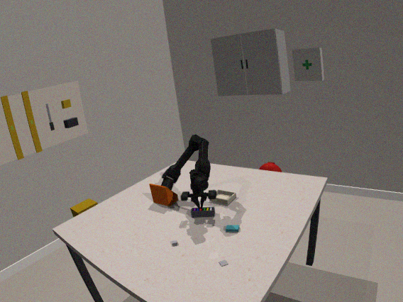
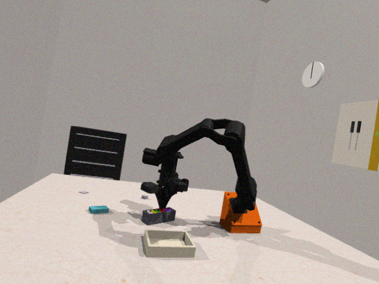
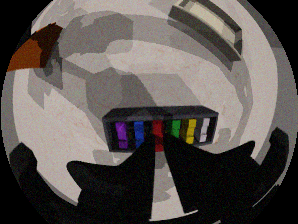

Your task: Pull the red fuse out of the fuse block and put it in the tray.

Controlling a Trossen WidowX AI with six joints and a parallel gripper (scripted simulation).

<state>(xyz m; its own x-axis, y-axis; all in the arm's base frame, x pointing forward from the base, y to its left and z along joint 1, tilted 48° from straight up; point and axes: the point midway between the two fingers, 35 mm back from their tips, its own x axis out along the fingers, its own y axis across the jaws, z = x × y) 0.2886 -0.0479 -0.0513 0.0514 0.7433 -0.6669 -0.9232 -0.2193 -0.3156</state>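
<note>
My gripper tip is now 3 cm short of the beige tray, 21 cm to the right of it and 4 cm above it. From my gripper tip the other things lie so: red fuse: 1 cm below.
</note>
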